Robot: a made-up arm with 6 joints.
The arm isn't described. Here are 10 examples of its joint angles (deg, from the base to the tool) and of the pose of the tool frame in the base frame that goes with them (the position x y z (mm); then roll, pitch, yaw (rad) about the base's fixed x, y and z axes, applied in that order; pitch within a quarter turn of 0, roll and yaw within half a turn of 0).
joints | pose
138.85 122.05 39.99 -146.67 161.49 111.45 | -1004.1 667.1 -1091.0 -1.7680 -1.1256 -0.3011
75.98 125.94 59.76 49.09 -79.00 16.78 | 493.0 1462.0 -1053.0 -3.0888 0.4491 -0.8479
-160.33 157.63 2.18 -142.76 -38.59 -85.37 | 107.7 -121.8 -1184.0 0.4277 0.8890 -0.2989
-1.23 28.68 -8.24 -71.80 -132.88 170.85 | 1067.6 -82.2 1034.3 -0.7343 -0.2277 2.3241
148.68 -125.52 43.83 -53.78 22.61 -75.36 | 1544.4 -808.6 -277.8 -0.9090 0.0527 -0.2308
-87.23 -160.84 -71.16 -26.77 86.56 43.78 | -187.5 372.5 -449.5 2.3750 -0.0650 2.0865
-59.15 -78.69 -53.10 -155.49 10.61 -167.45 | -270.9 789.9 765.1 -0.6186 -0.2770 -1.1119
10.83 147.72 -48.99 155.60 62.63 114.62 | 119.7 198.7 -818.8 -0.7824 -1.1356 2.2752
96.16 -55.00 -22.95 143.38 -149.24 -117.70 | -74.8 -725.4 1532.9 1.5207 0.1083 -1.1514
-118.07 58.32 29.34 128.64 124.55 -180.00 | -755.0 -1667.4 874.8 2.3745 0.1760 0.3688
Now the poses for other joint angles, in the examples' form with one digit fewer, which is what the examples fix.
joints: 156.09 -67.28 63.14 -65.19 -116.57 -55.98
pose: 1483 -571 1422 0.344 0.097 -2.605
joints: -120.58 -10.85 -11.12 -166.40 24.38 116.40
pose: -16 -389 1649 0.850 0.418 -2.211
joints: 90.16 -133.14 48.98 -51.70 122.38 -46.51
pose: 122 -1663 -563 -0.326 0.527 0.700
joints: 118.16 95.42 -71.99 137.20 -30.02 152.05
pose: -526 688 -104 -1.740 0.579 -0.661
